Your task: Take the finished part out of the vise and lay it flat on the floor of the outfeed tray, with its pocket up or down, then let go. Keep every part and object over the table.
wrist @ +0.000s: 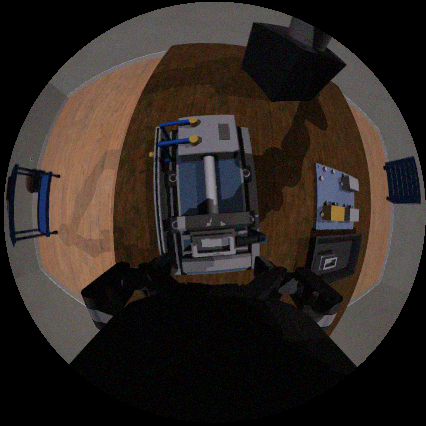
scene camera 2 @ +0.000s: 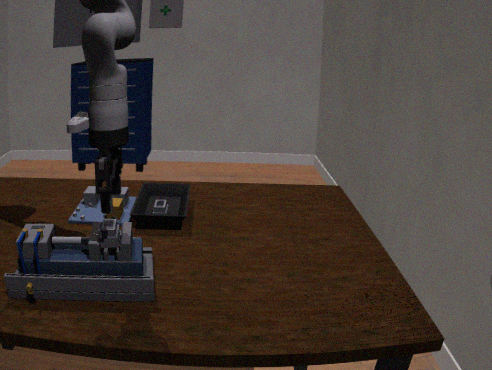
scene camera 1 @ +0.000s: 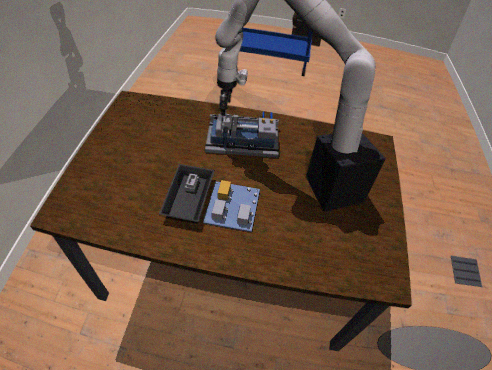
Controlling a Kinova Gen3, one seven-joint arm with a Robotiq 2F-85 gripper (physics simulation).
same spot on vise: (scene camera 1: pixel 241 132) = (scene camera 2: pixel 84 245)
same spot on blue plate: (wrist: pixel 328 189) = (scene camera 2: pixel 94 214)
